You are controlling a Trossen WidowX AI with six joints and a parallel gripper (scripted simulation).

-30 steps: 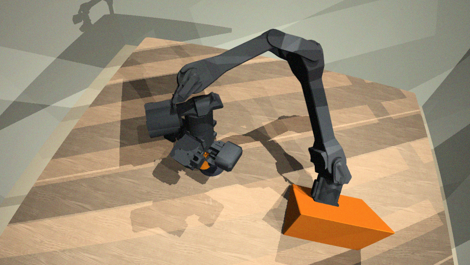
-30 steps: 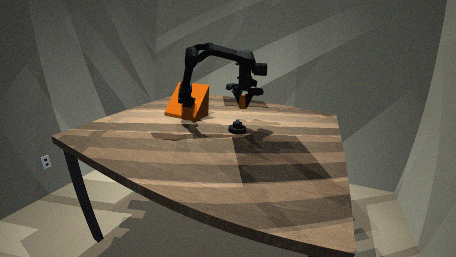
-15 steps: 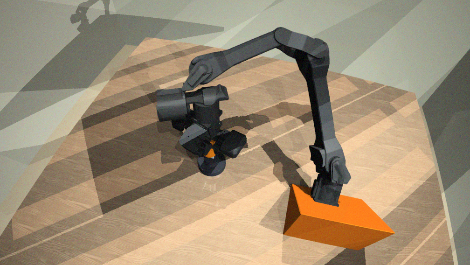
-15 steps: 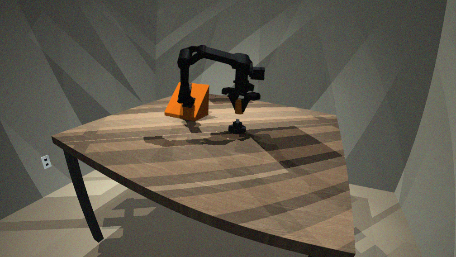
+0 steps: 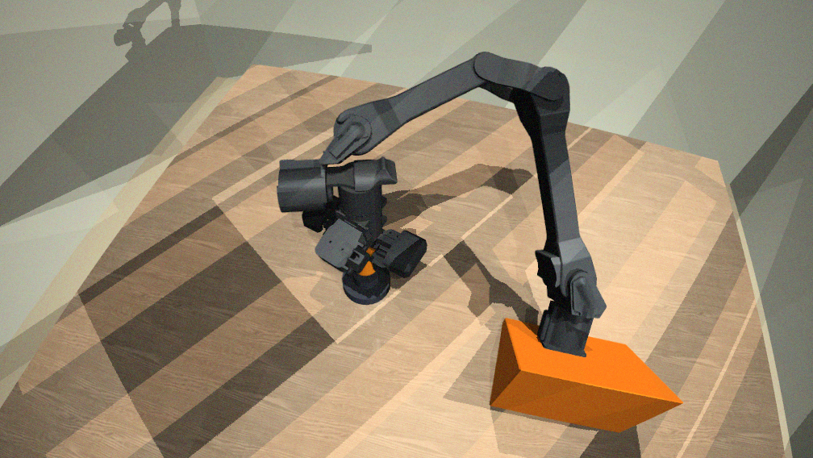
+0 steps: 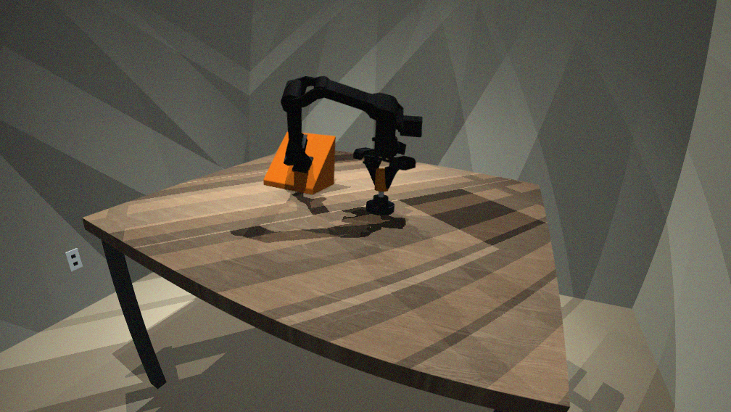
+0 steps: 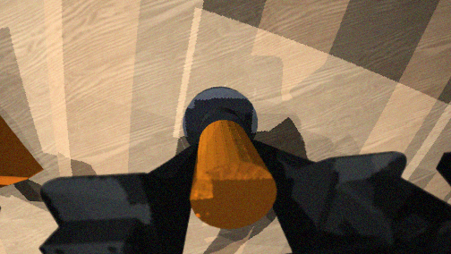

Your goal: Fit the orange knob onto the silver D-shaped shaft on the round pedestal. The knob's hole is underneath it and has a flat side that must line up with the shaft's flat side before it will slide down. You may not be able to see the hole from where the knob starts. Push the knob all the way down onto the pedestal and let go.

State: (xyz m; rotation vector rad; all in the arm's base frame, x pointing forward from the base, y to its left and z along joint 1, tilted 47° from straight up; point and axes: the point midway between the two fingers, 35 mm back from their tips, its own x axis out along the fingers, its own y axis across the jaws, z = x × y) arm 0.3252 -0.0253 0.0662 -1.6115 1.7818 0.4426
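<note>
Right now the orange knob is 3 cm above my gripper tip. The rest, counted from my gripper tip: round pedestal: 4 cm below.
</note>
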